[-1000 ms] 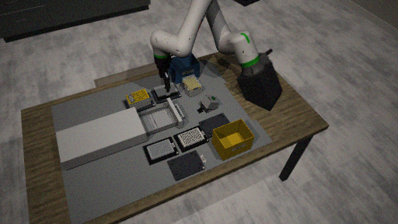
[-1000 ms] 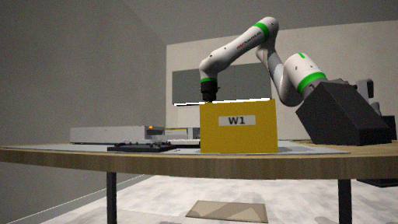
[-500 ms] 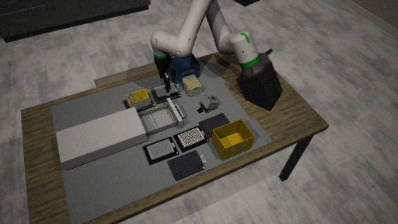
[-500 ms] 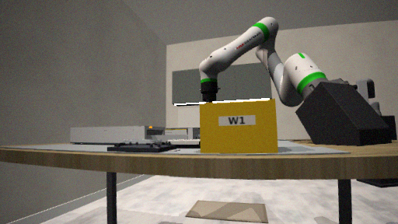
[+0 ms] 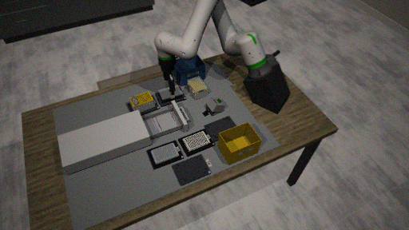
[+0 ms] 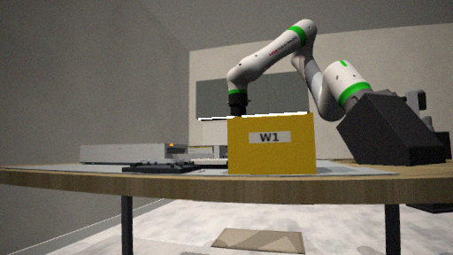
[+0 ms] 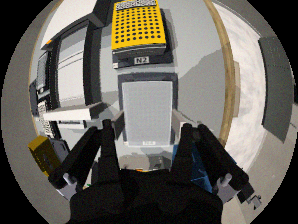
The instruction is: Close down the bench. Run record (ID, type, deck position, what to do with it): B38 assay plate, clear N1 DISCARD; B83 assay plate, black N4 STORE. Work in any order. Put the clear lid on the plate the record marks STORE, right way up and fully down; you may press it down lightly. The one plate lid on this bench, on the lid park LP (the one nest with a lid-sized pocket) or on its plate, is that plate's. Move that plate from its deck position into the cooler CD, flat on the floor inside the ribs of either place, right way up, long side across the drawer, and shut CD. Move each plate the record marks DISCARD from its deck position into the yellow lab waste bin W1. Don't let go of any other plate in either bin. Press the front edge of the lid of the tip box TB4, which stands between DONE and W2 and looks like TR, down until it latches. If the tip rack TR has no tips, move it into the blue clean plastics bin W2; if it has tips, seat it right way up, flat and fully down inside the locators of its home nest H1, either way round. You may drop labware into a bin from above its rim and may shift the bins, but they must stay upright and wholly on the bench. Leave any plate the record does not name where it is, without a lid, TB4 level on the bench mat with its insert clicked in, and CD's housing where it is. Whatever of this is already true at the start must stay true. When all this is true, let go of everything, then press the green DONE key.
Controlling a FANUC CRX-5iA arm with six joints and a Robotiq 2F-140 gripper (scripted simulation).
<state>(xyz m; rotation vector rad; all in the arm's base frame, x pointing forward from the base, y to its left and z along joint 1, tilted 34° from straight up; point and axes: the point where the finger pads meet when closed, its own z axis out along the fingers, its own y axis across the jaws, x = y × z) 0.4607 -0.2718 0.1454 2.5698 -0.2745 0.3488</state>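
My gripper is now 20 mm above the clear lid. From my hand the other things lie so: yellow tip rack TR: 170 mm ahead, 40 mm to the right, 10 mm below; black plate: 40 mm below; blue bin W2: 200 mm behind, 80 mm to the right, 20 mm below.
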